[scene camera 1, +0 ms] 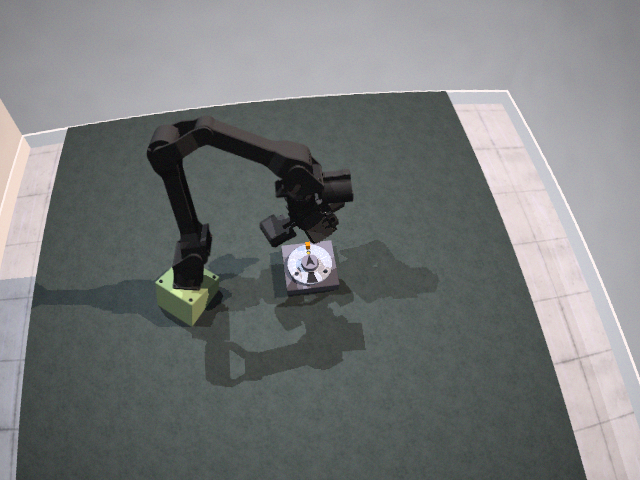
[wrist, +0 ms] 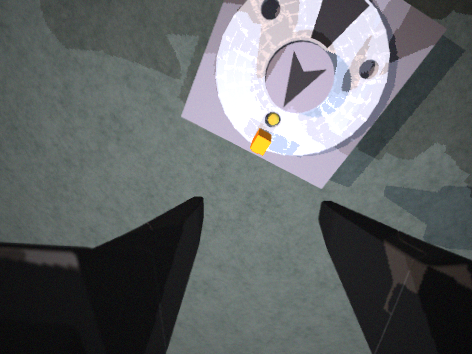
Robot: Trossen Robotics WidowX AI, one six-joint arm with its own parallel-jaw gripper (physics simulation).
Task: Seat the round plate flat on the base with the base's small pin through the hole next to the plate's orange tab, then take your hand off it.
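Places are measured from the arm's base along level axes (x right, y ahead, z up), in millimetres.
Where they show: gripper, fingertip midpoint: [wrist: 261,208]; arm's base, link origin: [scene camera 1: 187,279].
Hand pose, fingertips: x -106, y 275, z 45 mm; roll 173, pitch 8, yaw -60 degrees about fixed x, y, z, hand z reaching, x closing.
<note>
Things, the pixels of their top centre, and the offset from my fingertips. "spot": a spot on its surface instead. Level surfaces: height alone.
- small yellow pin, surface spot: [wrist: 273,119] [scene camera 1: 308,252] spot: dx +20, dy +9, dz -75 mm
- orange tab, top centre: [wrist: 260,145] [scene camera 1: 307,243] dx +5, dy +8, dz -59 mm
- dark green mat, surface height: dz -105 mm
The round silver-white plate [scene camera 1: 298,274] [wrist: 240,75] lies on the square grey-mauve base [scene camera 1: 330,284] [wrist: 320,175], around its central hub with the dark arrow. It looks flat. The small yellow pin [scene camera 1: 308,253] [wrist: 273,119] shows inside the hole next to the orange tab [scene camera 1: 308,245] [wrist: 260,142]. In the wrist view the pin fills most of that hole. My gripper [wrist: 261,208] is open and empty, its fingers apart from the tab and the plate. In the scene view the gripper is above the base's back edge, its fingertips hard to make out.
The arm stands on a yellow-green block [scene camera 1: 178,303] to the left of the base. A dark green mat [scene camera 1: 413,387] lies under everything, with pale tiled strips [scene camera 1: 537,217] along its sides. Arm shadows fall around the base.
</note>
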